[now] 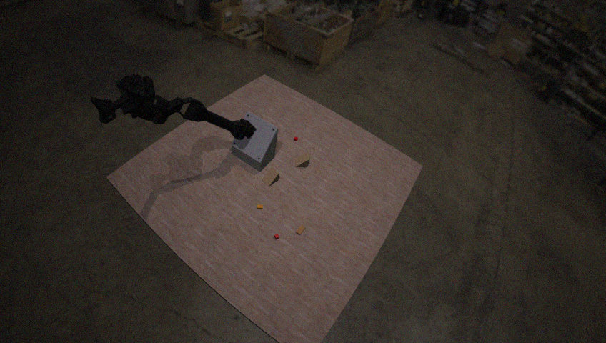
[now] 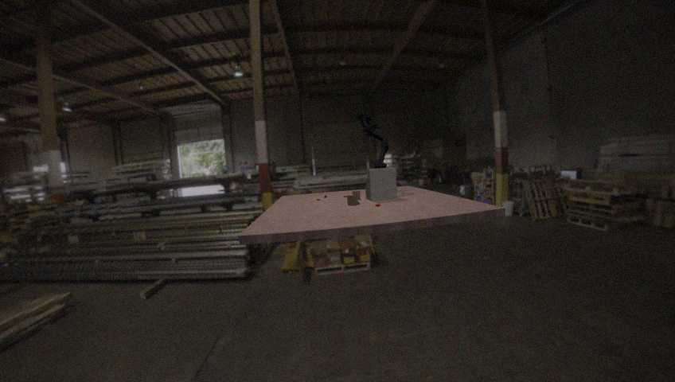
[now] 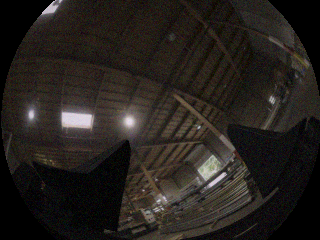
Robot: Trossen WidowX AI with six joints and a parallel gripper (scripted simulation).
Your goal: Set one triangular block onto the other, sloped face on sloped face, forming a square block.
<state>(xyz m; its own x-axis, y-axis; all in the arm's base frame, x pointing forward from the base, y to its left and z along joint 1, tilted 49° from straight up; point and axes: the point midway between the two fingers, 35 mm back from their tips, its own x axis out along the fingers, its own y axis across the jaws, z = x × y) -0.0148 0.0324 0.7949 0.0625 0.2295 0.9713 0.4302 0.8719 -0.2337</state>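
The tan wooden triangular block lies 170 mm ahead of my gripper tip, 760 mm to the left of it and 720 mm below it. Also, from my gripper tip: orange piece (210 mm ahead, 390 mm to the left, 730 mm below); then red piece (370 mm ahead, 340 mm to the left, 730 mm below).
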